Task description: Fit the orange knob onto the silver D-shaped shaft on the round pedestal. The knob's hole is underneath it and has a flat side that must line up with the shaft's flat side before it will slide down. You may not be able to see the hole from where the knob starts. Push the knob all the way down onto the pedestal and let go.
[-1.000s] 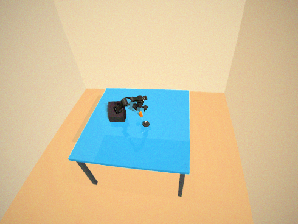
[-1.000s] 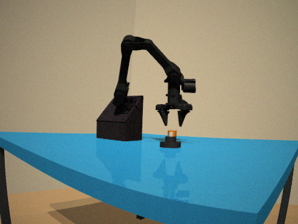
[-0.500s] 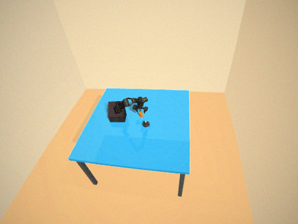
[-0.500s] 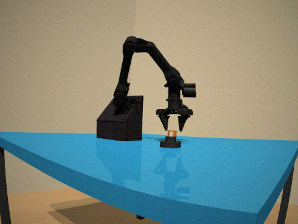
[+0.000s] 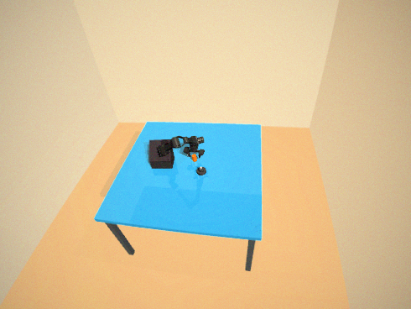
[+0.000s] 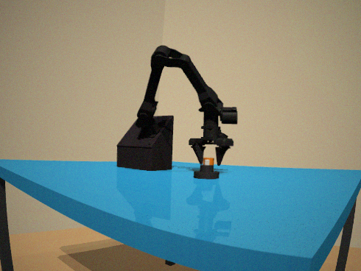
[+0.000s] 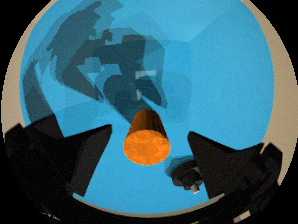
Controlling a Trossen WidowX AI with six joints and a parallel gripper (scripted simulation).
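Right now my gripper tip is 1 cm past the orange knob and 1 cm below it. The rest, counted from my gripper tip: round pedestal (7 cm ahead, 15 cm to the right).
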